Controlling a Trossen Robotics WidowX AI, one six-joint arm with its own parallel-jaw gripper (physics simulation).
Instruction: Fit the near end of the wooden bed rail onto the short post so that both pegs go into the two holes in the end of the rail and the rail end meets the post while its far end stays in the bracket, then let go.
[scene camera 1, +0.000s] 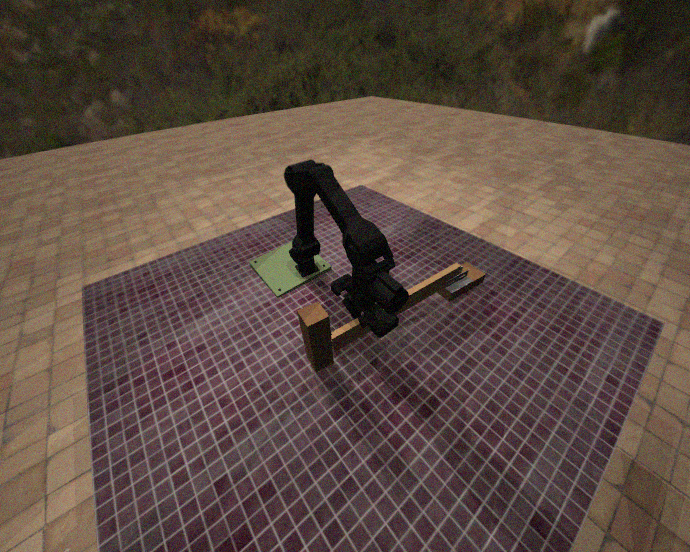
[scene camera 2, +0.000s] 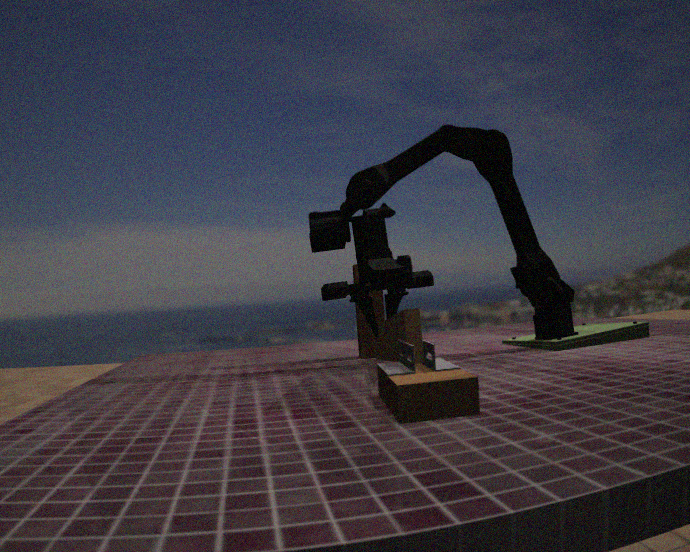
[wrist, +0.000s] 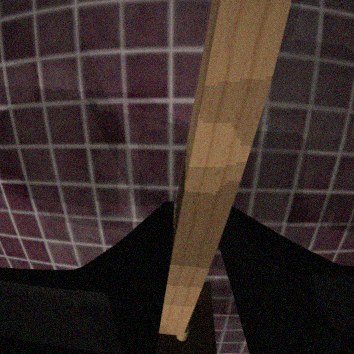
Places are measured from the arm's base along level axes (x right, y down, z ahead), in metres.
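Pixels of known places: gripper, fingertip midpoint: (scene camera 1: 360, 323) (wrist: 194, 209); arm's base at its link origin: (scene camera 1: 307, 268) (scene camera 2: 556, 336).
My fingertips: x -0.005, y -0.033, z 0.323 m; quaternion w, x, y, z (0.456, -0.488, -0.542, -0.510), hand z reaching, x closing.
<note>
For each thing: its middle in the pictures, then the offset to it from my fingertips. "pt": a spot on its surface instead. Level surfaces: height alone.
- wooden bed rail at the middle of its body: (scene camera 2: 392, 340) (scene camera 1: 399, 304) dy -0.002, dx -0.130, dz +0.004 m
- short post at a spot on its surface: (wrist: 202, 325) (scene camera 2: 364, 335) pt dy +0.005, dx +0.104, dz +0.025 m
- peg at a spot on its surface: (wrist: 181, 338) pt dy -0.009, dx +0.100, dz +0.009 m
- bracket at a spot on its surface: (scene camera 2: 437, 396) pt dy +0.027, dx -0.456, dz +0.008 m
- purple tiled mat at its surface level: dy +0.049 m
The wooden bed rail (scene camera 1: 428, 286) (scene camera 2: 410, 330) (wrist: 215, 175) runs from the short post to the bracket. My gripper (scene camera 1: 371, 323) (scene camera 2: 384, 323) (wrist: 194, 209) is shut on the rail, with a dark finger against each side in the wrist view. The short post (scene camera 1: 318, 342) (scene camera 2: 363, 339) (wrist: 202, 325) stands upright at the rail's near end. One peg (wrist: 181, 338) shows beside the end of the rail in the wrist view; the other peg and the holes are hidden. The rail's far end is between the metal plates of the bracket (scene camera 1: 475, 275) (scene camera 2: 437, 396).
The arm's base stands on a green plate (scene camera 1: 276, 275) (scene camera 2: 621, 331), behind the post in the first scene view. Everything stands on a purple tiled mat (scene camera 1: 241, 448) (scene camera 2: 189, 460) (wrist: 100, 75). Light paving (scene camera 1: 517, 166) surrounds the mat.
</note>
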